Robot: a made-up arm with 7 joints. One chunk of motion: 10 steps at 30 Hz.
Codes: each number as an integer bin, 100 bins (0 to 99) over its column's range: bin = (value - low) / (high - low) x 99, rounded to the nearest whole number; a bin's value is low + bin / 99 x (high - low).
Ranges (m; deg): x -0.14..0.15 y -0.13..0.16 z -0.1..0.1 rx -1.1..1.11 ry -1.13..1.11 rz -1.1..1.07
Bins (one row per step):
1: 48 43 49 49 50 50
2: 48 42 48 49 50 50
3: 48 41 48 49 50 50
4: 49 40 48 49 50 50
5: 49 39 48 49 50 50
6: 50 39 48 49 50 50
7: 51 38 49 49 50 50
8: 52 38 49 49 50 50
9: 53 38 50 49 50 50
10: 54 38 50 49 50 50
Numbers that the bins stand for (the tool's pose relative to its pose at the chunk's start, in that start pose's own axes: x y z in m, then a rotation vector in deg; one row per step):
1: 0.0006 -0.0040 -0.0010 -0.01 0.00 0.00
2: 0.0006 -0.0070 -0.0030 -0.01 0.00 0.00
3: 0.0006 -0.0099 -0.0030 -0.01 0.00 0.00
4: 0.0035 -0.0128 -0.0030 -0.01 0.00 0.00
5: 0.0035 -0.0158 -0.0030 -0.01 0.00 0.00
6: 0.0065 -0.0158 -0.0030 -0.01 0.00 0.00
7: 0.0094 -0.0187 -0.0010 -0.01 0.00 0.00
8: 0.0123 -0.0187 -0.0010 -0.01 0.00 0.00
9: 0.0153 -0.0187 0.0010 -0.01 0.00 0.00
10: 0.0182 -0.0187 0.0010 -0.01 0.00 0.00

